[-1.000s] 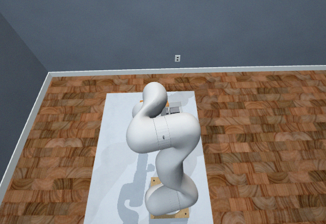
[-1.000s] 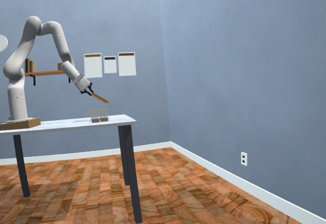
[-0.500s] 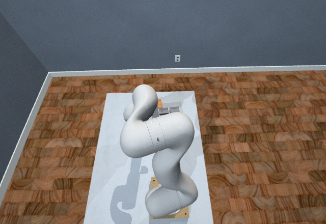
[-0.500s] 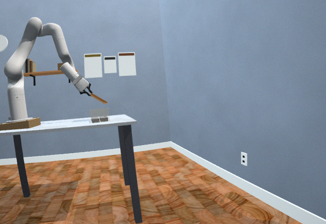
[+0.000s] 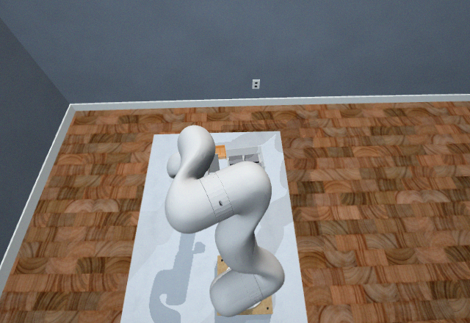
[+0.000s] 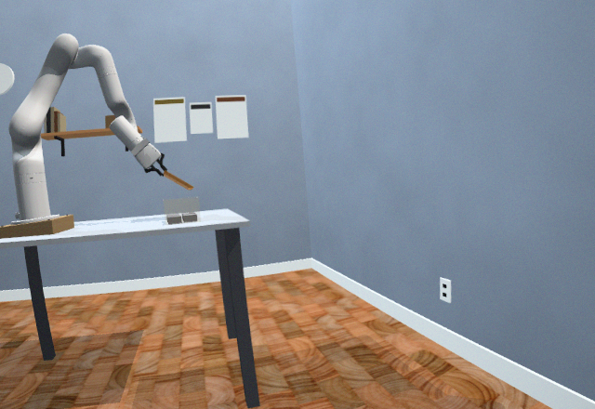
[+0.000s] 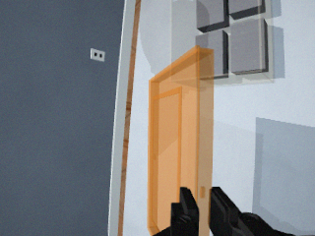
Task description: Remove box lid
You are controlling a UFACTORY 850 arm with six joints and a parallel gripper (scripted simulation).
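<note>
The lid is 70 mm ahead of my hand, 10 mm to the right of it and 50 mm below it. Round my hand: box: 60 mm ahead, 220 mm to the right, 180 mm below.
</note>
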